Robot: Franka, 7 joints.
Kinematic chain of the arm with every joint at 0, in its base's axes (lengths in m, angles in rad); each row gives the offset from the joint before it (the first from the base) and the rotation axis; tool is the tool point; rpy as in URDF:
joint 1: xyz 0 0 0.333 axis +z
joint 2: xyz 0 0 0 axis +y
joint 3: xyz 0 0 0.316 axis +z
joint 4: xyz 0.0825 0 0 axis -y
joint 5: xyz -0.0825 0 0.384 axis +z
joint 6: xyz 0 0 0 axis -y
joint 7: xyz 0.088 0 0 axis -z
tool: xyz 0 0 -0.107 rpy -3.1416 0 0
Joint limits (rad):
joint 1: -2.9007..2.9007
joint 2: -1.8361..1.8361
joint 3: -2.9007..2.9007
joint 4: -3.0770..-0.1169
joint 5: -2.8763..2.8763
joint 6: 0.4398..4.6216
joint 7: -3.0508..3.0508
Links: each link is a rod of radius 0.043 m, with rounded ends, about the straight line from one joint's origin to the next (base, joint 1, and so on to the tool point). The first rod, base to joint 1, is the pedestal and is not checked.
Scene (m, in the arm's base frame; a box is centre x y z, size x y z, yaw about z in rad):
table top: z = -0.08
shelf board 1: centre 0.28 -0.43 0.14 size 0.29 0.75 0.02 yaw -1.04
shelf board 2: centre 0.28 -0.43 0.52 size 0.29 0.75 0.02 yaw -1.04
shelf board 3: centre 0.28 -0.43 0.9 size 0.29 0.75 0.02 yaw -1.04
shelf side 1: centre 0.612 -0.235 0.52 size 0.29 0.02 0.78 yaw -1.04
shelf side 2: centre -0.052 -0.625 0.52 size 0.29 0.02 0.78 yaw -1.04
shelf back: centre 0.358 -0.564 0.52 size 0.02 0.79 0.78 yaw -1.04
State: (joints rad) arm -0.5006 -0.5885 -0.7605 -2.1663 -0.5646 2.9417 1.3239
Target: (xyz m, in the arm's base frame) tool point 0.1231 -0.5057 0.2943
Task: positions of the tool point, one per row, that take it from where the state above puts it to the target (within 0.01 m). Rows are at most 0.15 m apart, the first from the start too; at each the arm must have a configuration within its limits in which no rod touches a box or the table.
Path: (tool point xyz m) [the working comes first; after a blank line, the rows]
Joints at the target: -0.6112 0.1537 -0.7716 -2.4030 -0.5630 2.8325 1.3239
Straight joint move there: touches shelf board 2.

1: 0.0251 -0.4128 0.7042
2: -0.0104 -0.3513 0.7048
3: -0.0332 -0.2850 0.7003
4: -0.0075 -0.3278 0.5661
5: -0.0104 -0.3204 0.4214
6: -0.0221 -0.2584 0.2943
7: -0.0190 -0.3240 0.3040
8: 0.0042 -0.3920 0.3072
9: 0.0511 -0.4554 0.3044
10: 0.1231 -0.5057 0.2943

